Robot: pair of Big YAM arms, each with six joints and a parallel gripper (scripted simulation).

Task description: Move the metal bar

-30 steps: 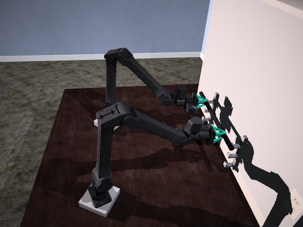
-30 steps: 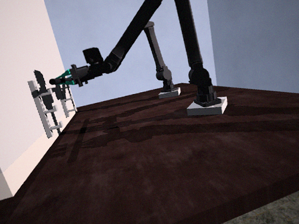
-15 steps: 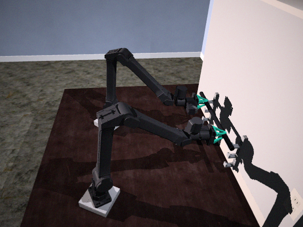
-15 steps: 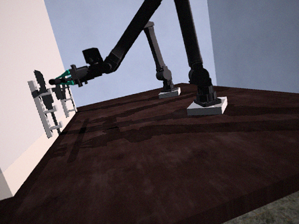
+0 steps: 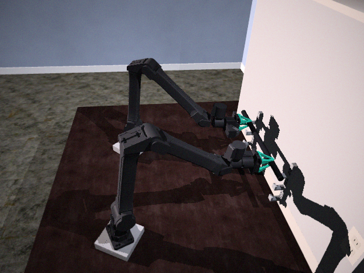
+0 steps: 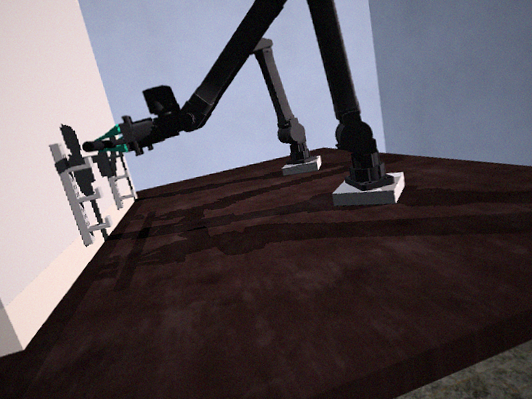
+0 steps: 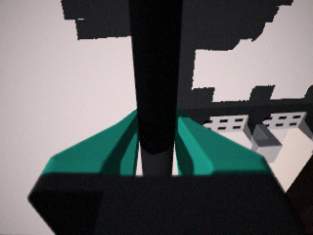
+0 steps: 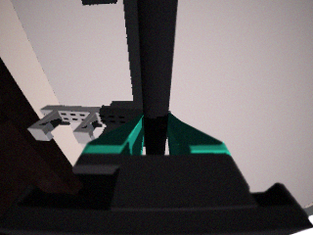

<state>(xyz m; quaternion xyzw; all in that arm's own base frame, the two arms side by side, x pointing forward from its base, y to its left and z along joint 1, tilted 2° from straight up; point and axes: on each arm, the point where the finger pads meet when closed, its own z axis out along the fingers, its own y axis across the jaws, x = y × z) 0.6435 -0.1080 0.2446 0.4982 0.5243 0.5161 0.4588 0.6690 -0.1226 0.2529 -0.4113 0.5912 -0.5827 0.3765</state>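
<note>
The dark metal bar is 150 mm to the right of my left hand and 10 mm ahead of it. From my left hand the other things lie so: white wall 250 mm ahead, 180 mm above, 160 mm to the right.
The dark metal bar is 10 mm behind my right hand and 150 mm to the left of it. From my right hand the other things lie so: white wall: 230 mm ahead, 140 mm to the left, 180 mm above.
</note>
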